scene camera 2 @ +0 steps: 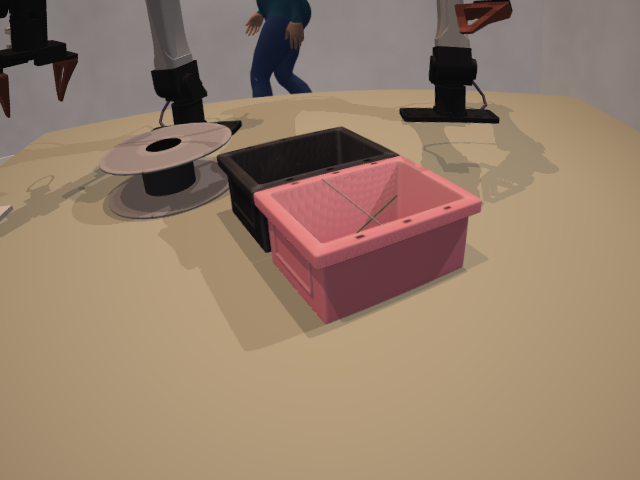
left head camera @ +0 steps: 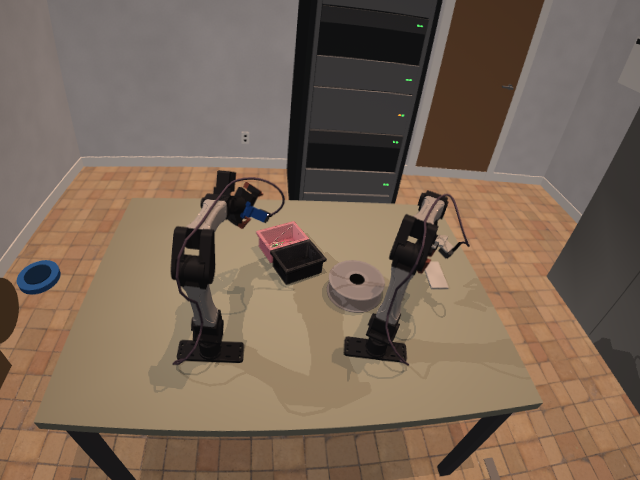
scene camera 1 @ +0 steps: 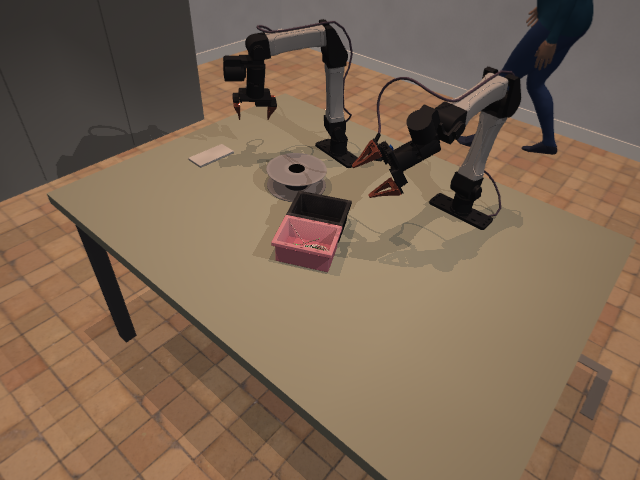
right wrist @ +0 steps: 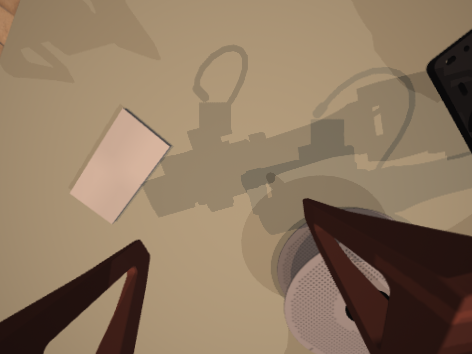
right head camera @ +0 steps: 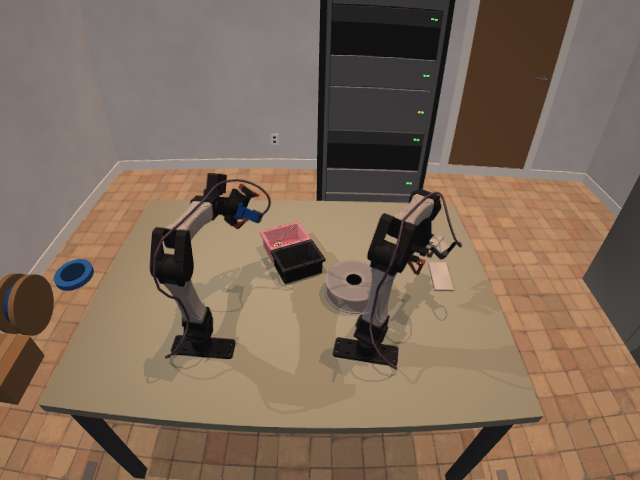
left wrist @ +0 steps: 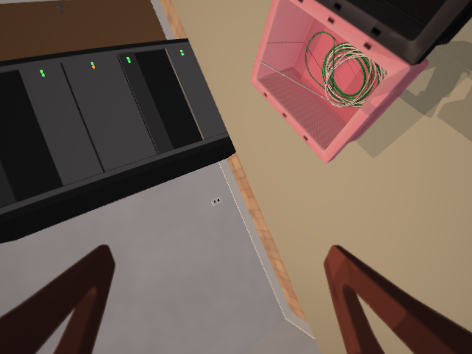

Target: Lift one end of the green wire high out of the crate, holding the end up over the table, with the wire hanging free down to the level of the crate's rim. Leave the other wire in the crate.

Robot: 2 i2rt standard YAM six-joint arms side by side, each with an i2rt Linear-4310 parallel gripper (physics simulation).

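Frame: origin at the left arm's base, x ahead, y left, z up, level; centimetres.
Seen in the pictures: left gripper, fingertip midpoint: [left head camera: 255, 206] [scene camera 1: 360, 181] [right head camera: 252, 206] [left wrist: 224, 255]; right gripper, fingertip midpoint: [scene camera 2: 35, 108] [scene camera 1: 253, 118] [right wrist: 222, 228] [right head camera: 423, 265]; left arm's base at its link origin: [scene camera 2: 450, 117] [left head camera: 210, 352] [scene camera 1: 460, 211] [right head camera: 203, 347]; right arm's base at its link origin: [left head camera: 375, 350] [scene camera 1: 337, 153] [right head camera: 365, 352].
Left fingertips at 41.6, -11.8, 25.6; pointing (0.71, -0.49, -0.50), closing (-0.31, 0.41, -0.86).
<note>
Pixels of each thing's top centre, then the offset from my left fingertips to it, as dx, dy, dz. "pt": a spot on its surface instead.
- green wire at a spot on its surface: [scene camera 2: 385, 206] pt +6.3, -8.1, -20.3
- pink crate at its top centre: [scene camera 2: 368, 194] [left wrist: 303, 76] [scene camera 1: 307, 233] [left head camera: 282, 234] [right head camera: 285, 234] +7.9, -9.9, -18.2
- whitish wire at a spot on its surface: [left wrist: 287, 76] pt +10.1, -11.1, -18.1
- black crate at its top centre: [scene camera 2: 304, 152] [scene camera 1: 319, 207] [left head camera: 298, 254] [right head camera: 297, 254] -3.4, -15.7, -18.2
- large spool at its top centre: [scene camera 2: 163, 144] [right wrist: 368, 307] [scene camera 1: 296, 168] [right head camera: 354, 279] [left head camera: 357, 279] -14.6, -36.0, -19.0
- flat white block at its top centre: [right wrist: 116, 171] [scene camera 1: 211, 154] [right head camera: 440, 275] [left head camera: 435, 274] -5.4, -70.3, -24.8
The green wire [scene camera 2: 385, 206] [left wrist: 305, 52] lies in the pink crate [scene camera 1: 302, 259] [scene camera 2: 398, 263] [left wrist: 345, 135], coiled together with a whitish wire [scene camera 2: 343, 196] [left wrist: 287, 76]. In the left wrist view a green loop stands out from the coil. In scene camera 2, straight stretches of both wires cross inside the crate and the coil is hidden. My left gripper [scene camera 1: 361, 181] [left wrist: 224, 255] is open and empty, tilted above the table, apart from the crate. My right gripper [scene camera 1: 253, 118] [scene camera 2: 34, 108] [right wrist: 222, 228] is open and empty, pointing down high above the table.
A black crate [left head camera: 298, 271] [scene camera 1: 330, 223] [scene camera 2: 248, 209] stands against the pink crate. A large spool [left head camera: 341, 281] [scene camera 1: 281, 173] [scene camera 2: 121, 157] stands beside the black crate. A flat white block [left head camera: 436, 275] [scene camera 1: 210, 155] [right wrist: 120, 165] lies near the right gripper.
</note>
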